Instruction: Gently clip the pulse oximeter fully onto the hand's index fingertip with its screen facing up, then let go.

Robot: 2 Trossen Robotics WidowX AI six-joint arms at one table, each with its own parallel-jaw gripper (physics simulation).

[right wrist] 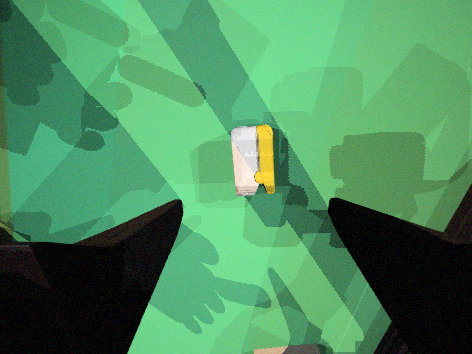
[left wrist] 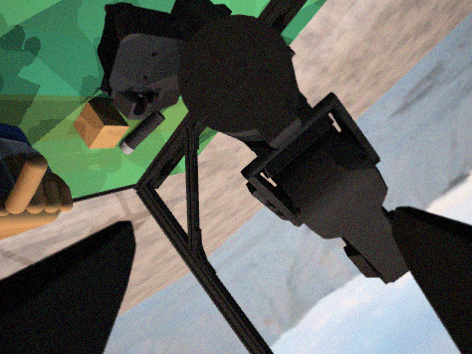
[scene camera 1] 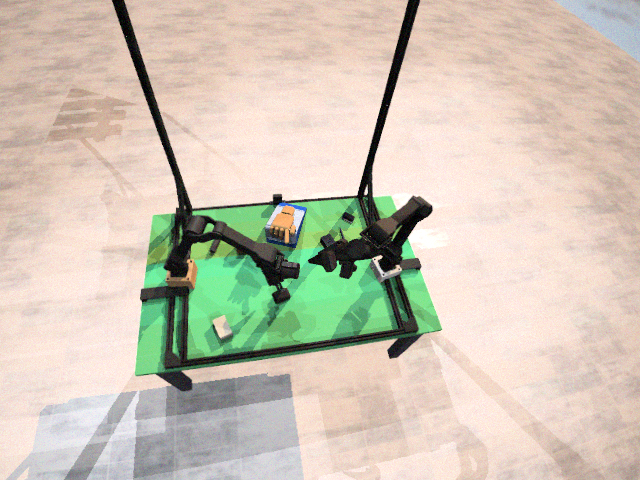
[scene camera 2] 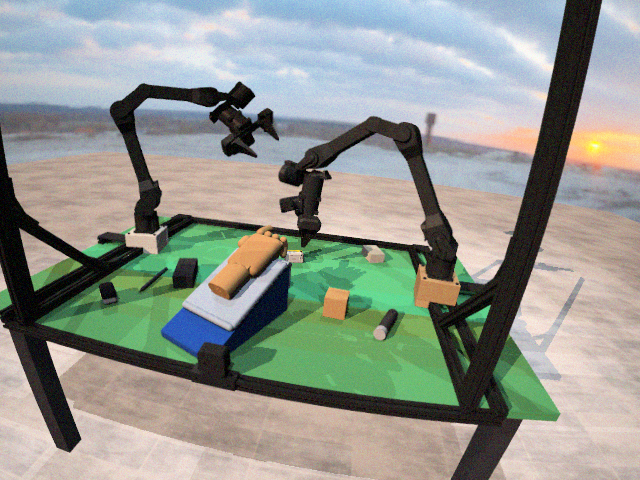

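Pixels of known places: left gripper, fingertip midpoint: (left wrist: 264, 227) (scene camera 1: 313, 257) (scene camera 2: 267, 148); right gripper, fingertip midpoint: (right wrist: 255, 205) (scene camera 1: 277, 289) (scene camera 2: 301, 241); left arm's base, link origin: (scene camera 1: 386, 264) (scene camera 2: 146, 230); right arm's base, link origin: (scene camera 1: 179, 269) (scene camera 2: 439, 274).
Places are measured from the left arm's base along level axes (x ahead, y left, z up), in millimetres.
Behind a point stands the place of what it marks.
The pulse oximeter (scene camera 2: 295, 256) @[x 475, y -59, z -36 mm] (right wrist: 244, 160) @[x 470, y -50, z -28 mm], white with a yellow side, lies on the green table. It is hidden in scene camera 1. My right gripper (scene camera 2: 305, 240) @[x 491, y -45, z 10 mm] (right wrist: 255, 205) @[x 491, y -45, z 10 mm] is open above it, pointing down, with the oximeter ahead of the gap between the fingertips in the right wrist view. The tan hand (scene camera 1: 284, 218) @[x 365, y -321, z 84 mm] (scene camera 2: 256, 254) @[x 381, y -334, z 83 mm] (left wrist: 27, 185) @[x 388, y -208, z 103 mm] rests on a white pad on a blue wedge (scene camera 1: 302, 209) @[x 234, y -430, z -30 mm] (scene camera 2: 180, 330) @[x 247, y -451, z -34 mm]; I cannot tell which finger is the index. My left gripper (scene camera 1: 325, 245) (scene camera 2: 266, 147) @[x 374, y 6, z 273 mm] (left wrist: 264, 227) @[x 374, y 6, z 273 mm] is open and empty, high above the table.
An orange block (scene camera 2: 336, 303) @[x 560, y -349, z -19 mm] (left wrist: 97, 125) @[x 545, y -303, z -19 mm] and a dark cylinder (scene camera 2: 386, 322) @[x 664, y -399, z -33 mm] (left wrist: 144, 131) @[x 667, y -372, z -38 mm] lie beside the wedge. A pale block (scene camera 1: 222, 327) @[x 736, y 22, z -29 mm] (scene camera 2: 373, 253) @[x 728, y -18, z -29 mm] lies beyond. A black box (scene camera 2: 185, 272) @[x 192, y -225, z -25 mm], a pen (scene camera 2: 153, 279) @[x 105, y -223, z -52 mm] and a small dark item (scene camera 2: 108, 292) @[x 47, y -341, z -28 mm] lie left in scene camera 2.
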